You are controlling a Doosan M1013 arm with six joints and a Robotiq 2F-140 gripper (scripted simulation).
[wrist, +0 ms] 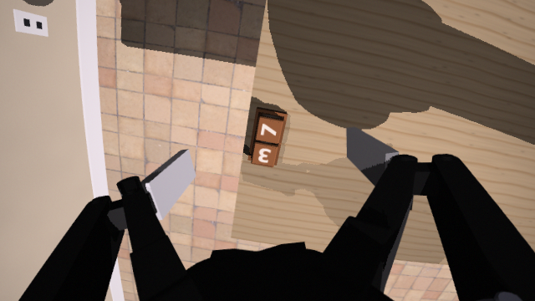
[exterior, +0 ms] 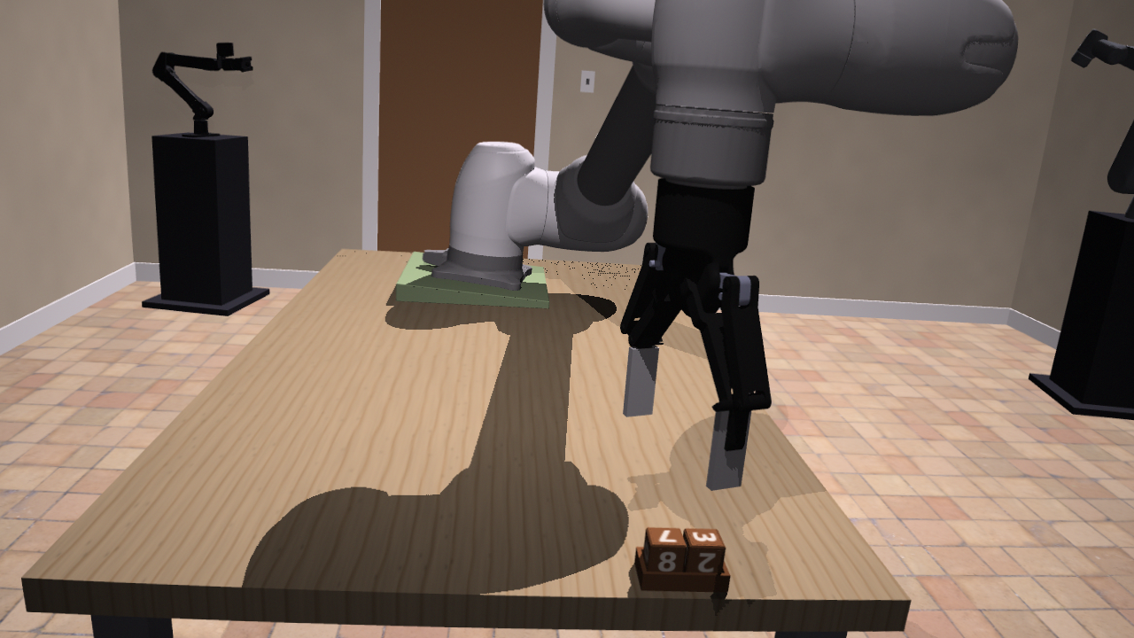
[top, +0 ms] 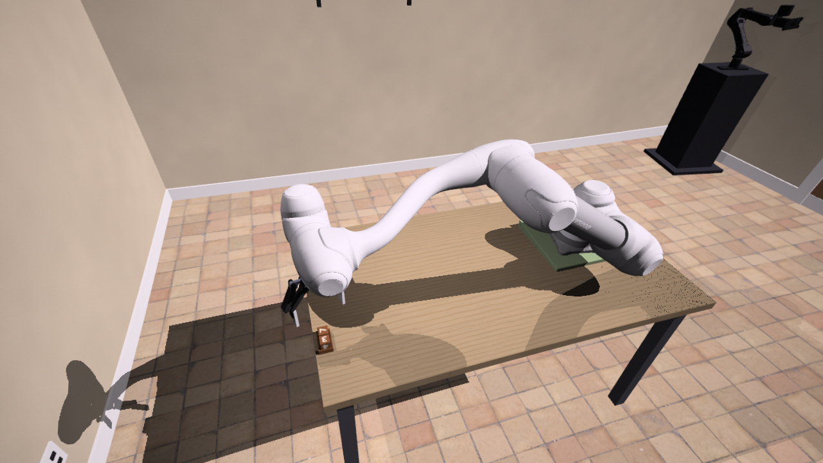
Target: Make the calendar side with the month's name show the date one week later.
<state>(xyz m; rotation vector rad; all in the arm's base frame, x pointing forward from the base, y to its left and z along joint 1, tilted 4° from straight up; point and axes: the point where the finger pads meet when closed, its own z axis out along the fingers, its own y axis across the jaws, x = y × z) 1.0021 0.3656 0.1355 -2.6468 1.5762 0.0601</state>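
The brown tray is 2 cm to the left of my hand and 13 cm below it.
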